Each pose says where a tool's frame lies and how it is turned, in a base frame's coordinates. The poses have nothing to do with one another.
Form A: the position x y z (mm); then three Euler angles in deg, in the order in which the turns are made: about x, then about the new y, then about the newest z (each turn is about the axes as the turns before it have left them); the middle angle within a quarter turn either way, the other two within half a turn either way.
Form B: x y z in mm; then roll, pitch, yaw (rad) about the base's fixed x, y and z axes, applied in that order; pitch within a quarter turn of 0, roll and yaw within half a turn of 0. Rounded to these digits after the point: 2 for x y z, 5 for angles.
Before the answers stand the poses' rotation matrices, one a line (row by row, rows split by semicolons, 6 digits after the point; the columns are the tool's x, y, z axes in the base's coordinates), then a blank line. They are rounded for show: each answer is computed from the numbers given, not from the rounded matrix.
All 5 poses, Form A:
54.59 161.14 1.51 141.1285 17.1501 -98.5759
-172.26 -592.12 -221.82 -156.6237 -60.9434 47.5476
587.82 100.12 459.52 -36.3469 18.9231 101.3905
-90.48 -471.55 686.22 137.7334 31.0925 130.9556
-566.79 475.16 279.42 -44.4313 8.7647 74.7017
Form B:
-0.142489 0.944852 0.294876; 0.742255 0.299086 -0.599671; -0.654793 0.133427 -0.743937
0.327819 -0.358348 -0.874140; -0.443173 -0.875480 0.192700; -0.834346 0.324224 -0.445809
-0.186821 -0.927323 0.324299; 0.827538 0.029347 0.560642; -0.529413 0.373109 0.761913
-0.561305 -0.646719 0.516421; -0.786548 0.222752 -0.575955; 0.257447 -0.729476 -0.633708
0.260763 -0.953301 0.152377; 0.660642 0.291301 0.691879; -0.703956 -0.079750 0.705752

54.59 161.14 1.51 2.96413 0.71391 1.76046
-172.26 -592.12 -221.82 2.51280 0.98695 -0.93391
587.82 100.12 459.52 0.45537 0.55791 1.79283
-90.48 -471.55 686.22 -2.28606 -0.26038 -2.19061
-566.79 475.16 279.42 -0.11252 0.78095 1.19486

